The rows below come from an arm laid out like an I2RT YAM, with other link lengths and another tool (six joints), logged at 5 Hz.
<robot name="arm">
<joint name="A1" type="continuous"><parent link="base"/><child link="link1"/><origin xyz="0 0 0.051" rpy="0 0 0"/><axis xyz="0 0 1"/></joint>
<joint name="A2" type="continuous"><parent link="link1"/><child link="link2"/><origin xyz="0.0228 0.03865 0.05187" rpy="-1.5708 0 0"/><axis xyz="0 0 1"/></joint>
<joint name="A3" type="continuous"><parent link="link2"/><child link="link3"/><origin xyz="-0.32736 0 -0.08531" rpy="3.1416 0 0"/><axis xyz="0 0 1"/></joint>
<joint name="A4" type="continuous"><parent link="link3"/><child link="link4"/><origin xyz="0.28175 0.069 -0.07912" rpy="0 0 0"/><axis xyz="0 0 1"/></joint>
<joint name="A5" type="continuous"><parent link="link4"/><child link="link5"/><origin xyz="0.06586 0.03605 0.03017" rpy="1.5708 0 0"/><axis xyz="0 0 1"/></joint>
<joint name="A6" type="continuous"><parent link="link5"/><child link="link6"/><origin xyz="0.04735 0 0.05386" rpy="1.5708 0 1.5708"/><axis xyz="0 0 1"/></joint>
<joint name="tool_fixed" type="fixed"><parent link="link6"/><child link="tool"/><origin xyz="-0.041 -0.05 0.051" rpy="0.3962 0 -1.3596"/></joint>
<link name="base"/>
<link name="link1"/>
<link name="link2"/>
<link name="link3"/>
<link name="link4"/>
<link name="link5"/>
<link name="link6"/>
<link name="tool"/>
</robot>
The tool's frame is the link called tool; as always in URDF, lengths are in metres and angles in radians. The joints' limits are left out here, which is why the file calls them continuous.
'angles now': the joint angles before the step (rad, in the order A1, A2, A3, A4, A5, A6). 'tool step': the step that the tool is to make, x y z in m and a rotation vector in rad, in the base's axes. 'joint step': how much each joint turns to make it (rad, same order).
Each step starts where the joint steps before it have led.
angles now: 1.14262 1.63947 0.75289 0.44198 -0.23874 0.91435
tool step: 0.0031 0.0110 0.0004 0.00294 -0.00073 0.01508
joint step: 0.00000 0.03297 0.03680 -0.00235 -0.01386 -0.00616
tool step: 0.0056 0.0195 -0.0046 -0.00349 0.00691 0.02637
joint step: 0.00002 0.06528 0.06232 -0.00500 -0.02585 -0.00728
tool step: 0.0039 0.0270 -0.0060 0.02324 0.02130 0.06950
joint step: 0.00020 0.09016 0.08021 0.02106 -0.07504 -0.00386
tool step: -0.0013 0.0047 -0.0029 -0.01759 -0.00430 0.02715
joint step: -0.00036 0.01323 0.01878 -0.02817 -0.01987 -0.02363
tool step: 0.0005 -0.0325 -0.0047 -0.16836 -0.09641 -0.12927
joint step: 0.00031 -0.10421 -0.06051 -0.17740 0.19143 -0.07325
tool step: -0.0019 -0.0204 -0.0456 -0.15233 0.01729 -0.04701
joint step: -0.00217 0.01881 -0.07301 -0.05537 0.06469 -0.00961
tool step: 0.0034 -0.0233 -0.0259 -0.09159 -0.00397 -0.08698
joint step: -0.00552 -0.00181 -0.06628 -0.01501 0.08737 0.02776
